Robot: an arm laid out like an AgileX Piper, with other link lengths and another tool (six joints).
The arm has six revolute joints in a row. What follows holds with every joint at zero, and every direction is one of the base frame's. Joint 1 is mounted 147.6 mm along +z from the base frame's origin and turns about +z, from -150 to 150 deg. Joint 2 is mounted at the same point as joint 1 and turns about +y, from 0 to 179.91 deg. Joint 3 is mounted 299.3 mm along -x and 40.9 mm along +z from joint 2 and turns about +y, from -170 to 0 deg. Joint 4 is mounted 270.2 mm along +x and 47.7 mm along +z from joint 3 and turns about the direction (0.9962, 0, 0.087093), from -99.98 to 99.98 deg. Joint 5 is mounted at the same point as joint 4 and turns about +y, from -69.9 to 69.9 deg. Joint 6 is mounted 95.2 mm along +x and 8.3 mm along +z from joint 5 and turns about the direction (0.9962, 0, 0.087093), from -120 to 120 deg. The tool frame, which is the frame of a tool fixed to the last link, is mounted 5.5 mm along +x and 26 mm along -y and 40.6 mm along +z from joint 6; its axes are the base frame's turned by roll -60.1, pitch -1.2 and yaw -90.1 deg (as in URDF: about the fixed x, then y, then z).
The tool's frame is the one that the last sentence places.
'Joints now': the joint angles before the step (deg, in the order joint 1, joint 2, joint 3, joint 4, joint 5, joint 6). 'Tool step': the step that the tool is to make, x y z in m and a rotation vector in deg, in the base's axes. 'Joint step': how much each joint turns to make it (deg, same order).
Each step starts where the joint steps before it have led.
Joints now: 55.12, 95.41, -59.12, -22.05, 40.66, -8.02
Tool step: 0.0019, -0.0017, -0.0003, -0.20, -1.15, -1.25
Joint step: 0.11, 0.10, 0.25, -2.41, -0.09, 2.93
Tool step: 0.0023, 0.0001, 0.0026, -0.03, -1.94, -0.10
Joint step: 0.07, 0.00, -0.02, -2.88, -0.52, 2.10
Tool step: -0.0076, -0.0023, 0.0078, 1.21, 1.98, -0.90
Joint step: 0.59, -1.76, 0.03, 3.58, 1.71, -1.09
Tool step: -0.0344, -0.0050, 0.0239, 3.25, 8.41, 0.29
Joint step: 2.61, -5.98, -0.01, 13.07, 6.89, -5.85
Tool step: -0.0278, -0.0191, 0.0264, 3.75, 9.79, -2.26
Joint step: 0.25, -6.79, 0.00, 12.05, 8.53, -2.46
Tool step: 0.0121, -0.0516, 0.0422, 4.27, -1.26, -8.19
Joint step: -7.34, -8.65, -0.11, 1.17, 4.52, 0.78
